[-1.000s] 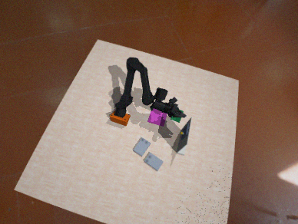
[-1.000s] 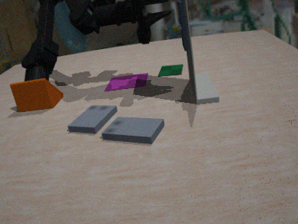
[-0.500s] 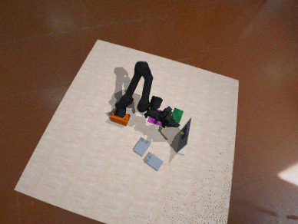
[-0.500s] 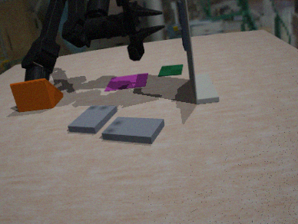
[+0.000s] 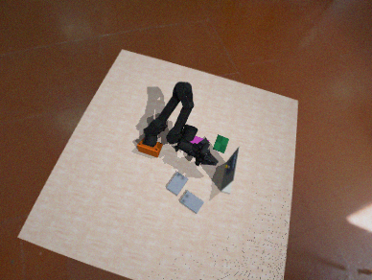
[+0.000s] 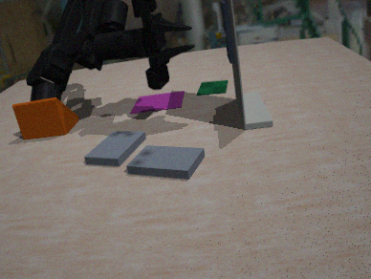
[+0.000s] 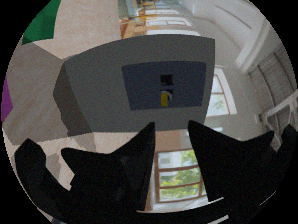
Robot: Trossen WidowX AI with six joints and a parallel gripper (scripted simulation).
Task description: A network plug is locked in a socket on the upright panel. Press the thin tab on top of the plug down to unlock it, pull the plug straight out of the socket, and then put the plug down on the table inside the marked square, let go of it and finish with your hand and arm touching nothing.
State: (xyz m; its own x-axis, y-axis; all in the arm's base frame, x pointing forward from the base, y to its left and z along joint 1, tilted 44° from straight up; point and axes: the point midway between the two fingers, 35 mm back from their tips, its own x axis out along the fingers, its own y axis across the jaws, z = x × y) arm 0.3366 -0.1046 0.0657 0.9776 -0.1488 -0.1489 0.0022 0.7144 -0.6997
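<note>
Right now the plug is 6 cm ahead of my gripper tip. Also, from my gripper tip: purple square: 16 cm below, 13 cm to the left, 12 cm behind; panel: 8 cm ahead, 6 cm below, 1 cm to the left.
</note>
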